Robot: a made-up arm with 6 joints.
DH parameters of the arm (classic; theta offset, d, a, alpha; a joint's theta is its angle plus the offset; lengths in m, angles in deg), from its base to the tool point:
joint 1: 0 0.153 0 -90
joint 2: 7.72 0 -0.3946 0
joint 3: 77.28 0 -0.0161 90
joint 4: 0 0.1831 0 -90
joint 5: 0 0 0.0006 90
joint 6: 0 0.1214 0 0
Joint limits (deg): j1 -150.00..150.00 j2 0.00..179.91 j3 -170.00..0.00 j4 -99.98..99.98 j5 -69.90..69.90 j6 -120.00..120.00
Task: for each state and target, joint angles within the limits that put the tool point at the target. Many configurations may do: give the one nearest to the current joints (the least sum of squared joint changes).
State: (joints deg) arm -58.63 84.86 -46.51 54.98 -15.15 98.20
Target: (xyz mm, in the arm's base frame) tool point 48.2 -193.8 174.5
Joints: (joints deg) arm -71.06 116.99 -11.99 57.22 -10.04 98.20
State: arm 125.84 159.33 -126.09 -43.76 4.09 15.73
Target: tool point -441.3 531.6 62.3
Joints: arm 129.29 175.23 -152.87 -43.02 -3.69 15.73
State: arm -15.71 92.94 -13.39 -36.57 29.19 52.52
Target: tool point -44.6 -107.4 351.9
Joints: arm -51.72 70.53 -19.37 -65.12 66.93 52.52
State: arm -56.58 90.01 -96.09 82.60 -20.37 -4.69
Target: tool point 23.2 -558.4 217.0
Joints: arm -83.10 135.41 -90.73 83.35 -21.70 -4.69
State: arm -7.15 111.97 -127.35 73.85 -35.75 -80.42
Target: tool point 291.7 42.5 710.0
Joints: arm 20.60 90.03 -113.96 76.03 -32.54 -80.42
